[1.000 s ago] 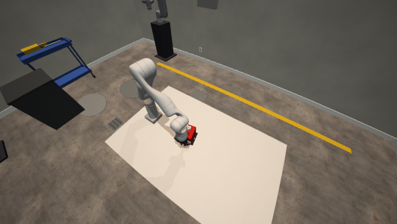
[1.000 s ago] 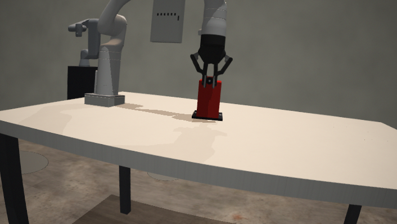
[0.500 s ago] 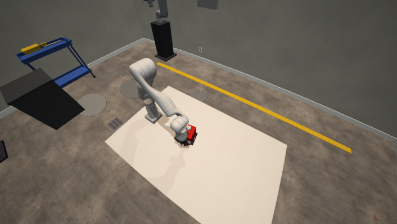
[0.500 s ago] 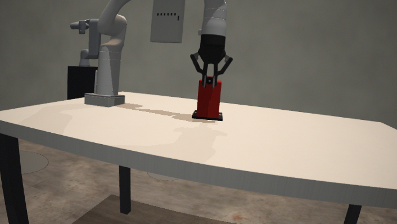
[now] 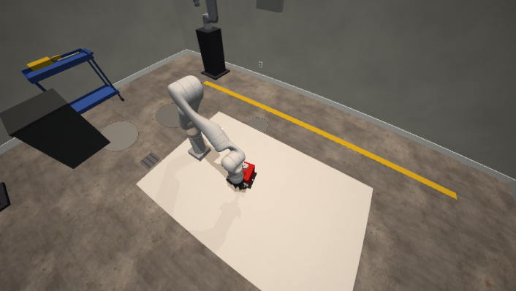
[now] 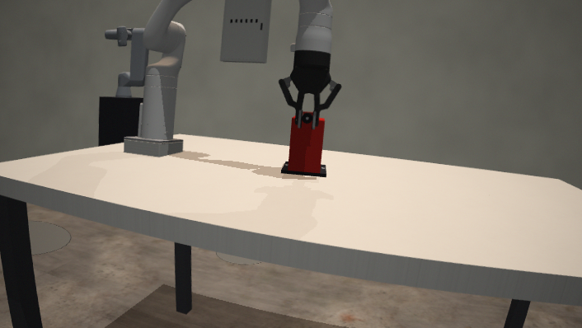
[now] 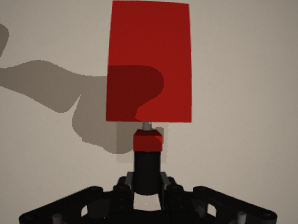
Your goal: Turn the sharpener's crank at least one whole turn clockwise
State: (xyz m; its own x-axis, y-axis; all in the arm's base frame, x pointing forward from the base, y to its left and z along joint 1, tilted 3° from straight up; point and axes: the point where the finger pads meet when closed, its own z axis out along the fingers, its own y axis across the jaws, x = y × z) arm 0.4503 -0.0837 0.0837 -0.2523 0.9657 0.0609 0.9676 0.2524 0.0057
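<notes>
My gripper is now 20 mm to the right of the knob.
</notes>
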